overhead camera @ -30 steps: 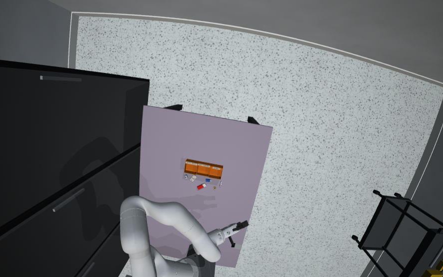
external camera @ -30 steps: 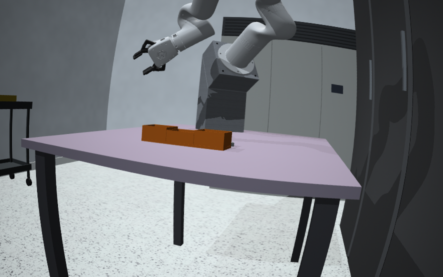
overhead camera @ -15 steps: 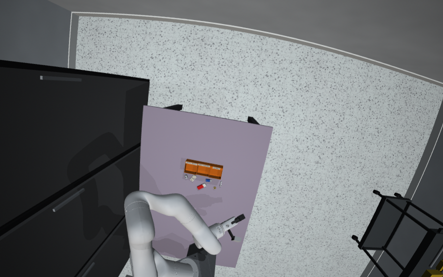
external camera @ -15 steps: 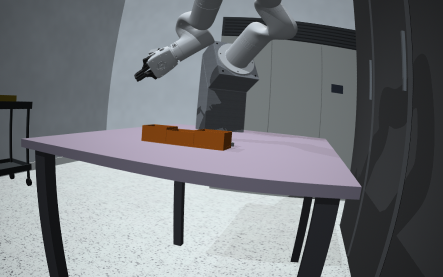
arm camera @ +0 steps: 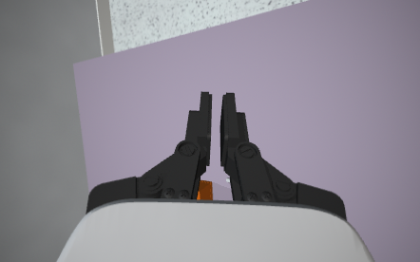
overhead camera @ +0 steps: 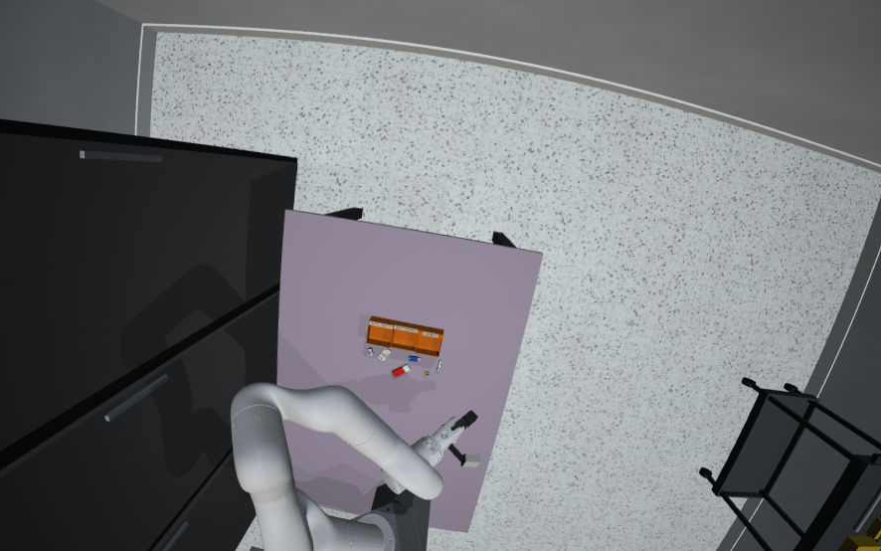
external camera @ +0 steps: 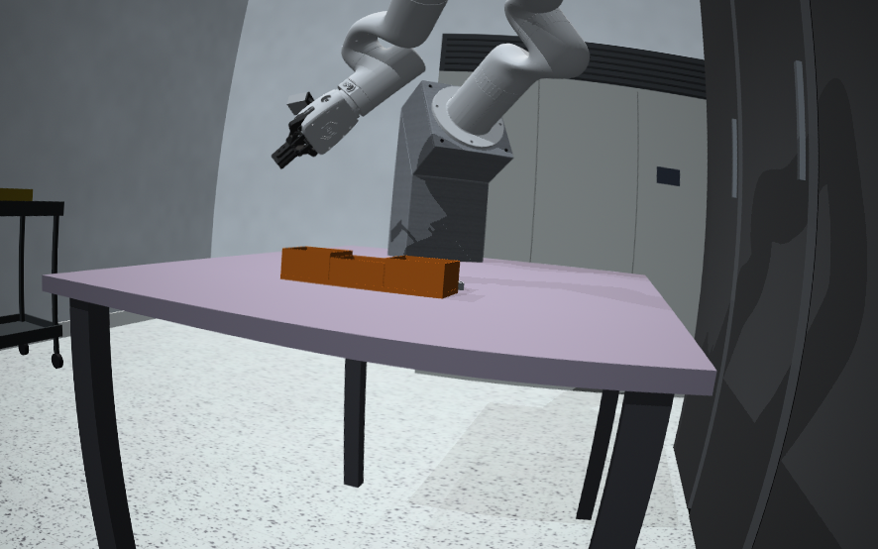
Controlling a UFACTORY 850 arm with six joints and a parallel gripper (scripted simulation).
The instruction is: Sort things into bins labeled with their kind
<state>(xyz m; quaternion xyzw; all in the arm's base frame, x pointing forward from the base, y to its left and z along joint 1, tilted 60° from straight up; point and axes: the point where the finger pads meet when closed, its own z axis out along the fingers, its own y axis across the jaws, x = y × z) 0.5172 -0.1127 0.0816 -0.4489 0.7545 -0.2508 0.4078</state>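
Now: hand 290 mm to the right of the orange bins, 180 mm above it and 20 mm short of it. The rest, counted from my hand: grey bolt: 200 mm below, 130 mm to the left; then brass nut: 200 mm below, 140 mm to the left, 50 mm behind; then blue USB stick: 210 mm to the left, 200 mm below, 30 mm behind.
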